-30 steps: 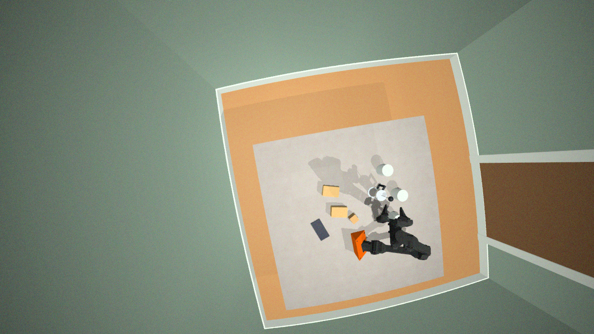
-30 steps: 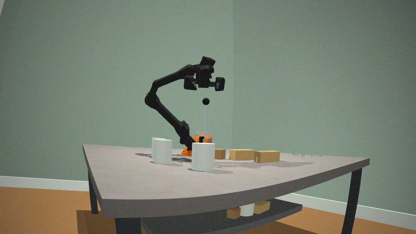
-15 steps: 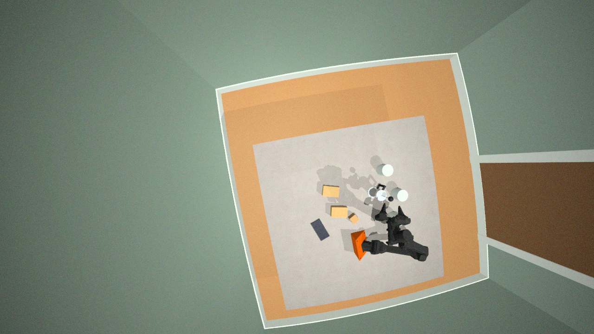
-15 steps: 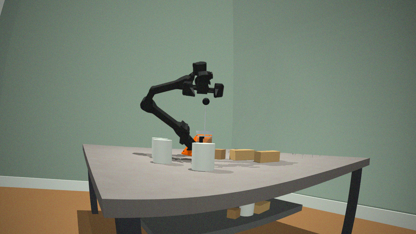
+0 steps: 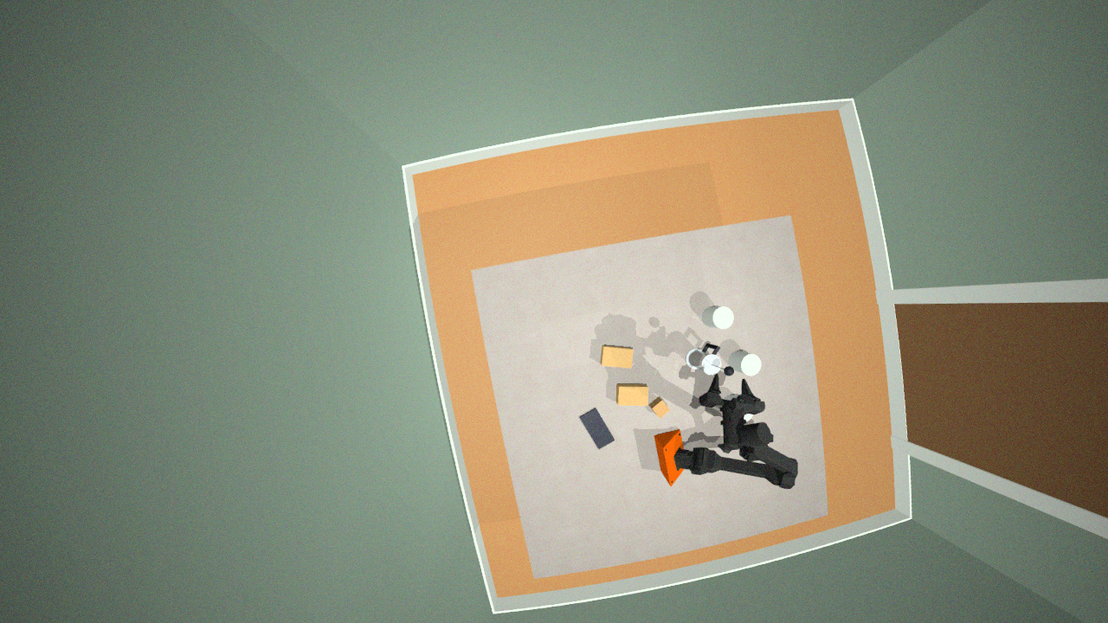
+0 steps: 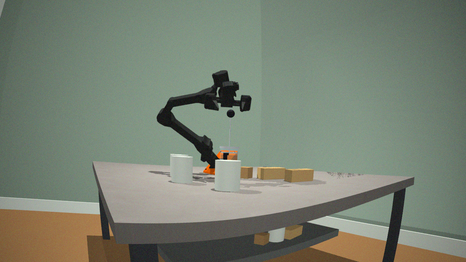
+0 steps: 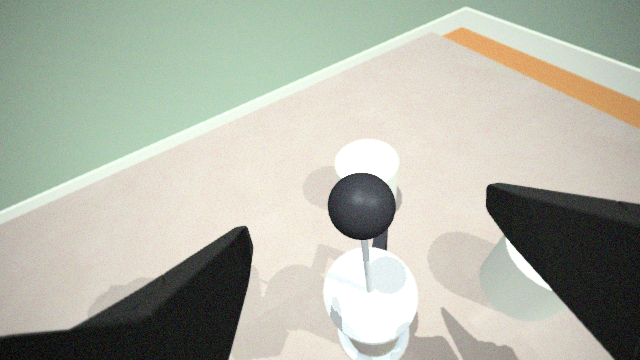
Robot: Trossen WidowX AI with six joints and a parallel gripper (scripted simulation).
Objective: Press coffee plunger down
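Now: gripper tip 2 cm short of the coffee press, 2 cm to the left of it and 15 cm above it. Also, from my gripper tip: dark flat slab (13 cm behind, 44 cm to the left, 27 cm below).
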